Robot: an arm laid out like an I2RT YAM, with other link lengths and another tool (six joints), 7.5 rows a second.
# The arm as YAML. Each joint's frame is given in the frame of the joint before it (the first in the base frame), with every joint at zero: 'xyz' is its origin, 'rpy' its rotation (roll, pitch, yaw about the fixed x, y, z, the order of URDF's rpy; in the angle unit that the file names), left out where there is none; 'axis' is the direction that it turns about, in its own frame. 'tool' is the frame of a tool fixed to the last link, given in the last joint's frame.
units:
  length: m
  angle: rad
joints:
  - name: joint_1
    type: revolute
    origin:
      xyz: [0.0, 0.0, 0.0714]
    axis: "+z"
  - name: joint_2
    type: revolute
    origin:
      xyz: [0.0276, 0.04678, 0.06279]
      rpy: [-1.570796, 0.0, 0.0]
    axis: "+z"
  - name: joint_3
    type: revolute
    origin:
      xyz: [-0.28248, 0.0, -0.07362]
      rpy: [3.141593, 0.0, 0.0]
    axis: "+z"
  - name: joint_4
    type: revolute
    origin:
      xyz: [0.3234, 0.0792, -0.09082]
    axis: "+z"
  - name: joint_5
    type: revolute
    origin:
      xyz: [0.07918, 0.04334, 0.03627]
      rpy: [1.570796, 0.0, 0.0]
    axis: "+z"
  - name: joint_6
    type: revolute
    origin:
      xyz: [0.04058, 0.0, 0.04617]
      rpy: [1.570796, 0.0, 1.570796]
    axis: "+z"
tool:
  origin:
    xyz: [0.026, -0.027, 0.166]
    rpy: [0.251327, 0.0, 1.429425]
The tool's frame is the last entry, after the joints.
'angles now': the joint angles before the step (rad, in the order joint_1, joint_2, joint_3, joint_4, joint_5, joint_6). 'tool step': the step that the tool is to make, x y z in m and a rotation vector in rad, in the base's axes. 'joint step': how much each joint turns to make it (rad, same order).
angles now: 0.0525, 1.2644, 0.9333, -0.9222, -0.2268, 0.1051
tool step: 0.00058, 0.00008, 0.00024, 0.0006, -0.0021, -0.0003
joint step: -0.0001, 0.0000, 0.0000, 0.0022, -0.0004, 0.0004
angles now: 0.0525, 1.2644, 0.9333, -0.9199, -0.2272, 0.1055
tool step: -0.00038, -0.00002, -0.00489, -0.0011, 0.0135, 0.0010
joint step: 0.0000, 0.0137, 0.0000, -0.0001, 0.0001, -0.0011
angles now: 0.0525, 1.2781, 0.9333, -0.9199, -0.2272, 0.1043
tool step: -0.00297, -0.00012, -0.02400, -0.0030, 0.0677, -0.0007
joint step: -0.0001, 0.0675, 0.0000, 0.0000, -0.0004, 0.0008
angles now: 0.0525, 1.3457, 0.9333, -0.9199, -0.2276, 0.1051
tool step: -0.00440, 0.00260, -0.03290, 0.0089, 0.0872, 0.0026
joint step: -0.0001, 0.0965, 0.0000, 0.0099, -0.0137, 0.0000
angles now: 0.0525, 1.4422, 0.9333, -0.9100, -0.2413, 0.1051
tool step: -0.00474, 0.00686, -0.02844, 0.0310, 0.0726, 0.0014
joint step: -0.0001, 0.0869, 0.0000, 0.0168, -0.0347, 0.0027
